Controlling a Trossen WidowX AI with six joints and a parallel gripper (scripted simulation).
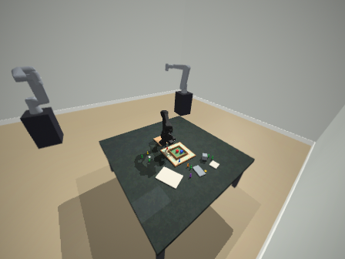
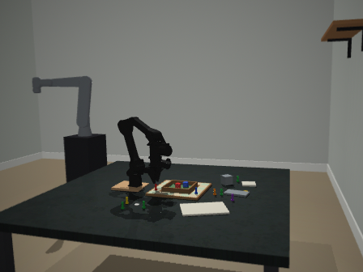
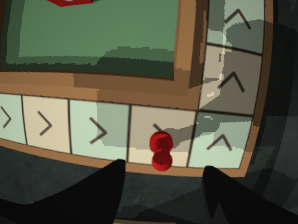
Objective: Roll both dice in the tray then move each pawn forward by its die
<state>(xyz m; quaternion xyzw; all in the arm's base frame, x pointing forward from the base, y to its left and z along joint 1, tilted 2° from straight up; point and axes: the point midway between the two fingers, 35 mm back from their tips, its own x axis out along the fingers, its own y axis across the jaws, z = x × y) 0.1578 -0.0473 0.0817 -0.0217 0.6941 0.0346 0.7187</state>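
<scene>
Right now the red pawn is 30 mm below my gripper tip. The rest, counted from my gripper tip: cream sheet 340 mm ahead, 170 mm to the right, 50 mm below; green tray 110 mm ahead, 80 mm to the left, 50 mm below; blue pawn 230 mm ahead, 20 mm to the left, 30 mm below.
</scene>
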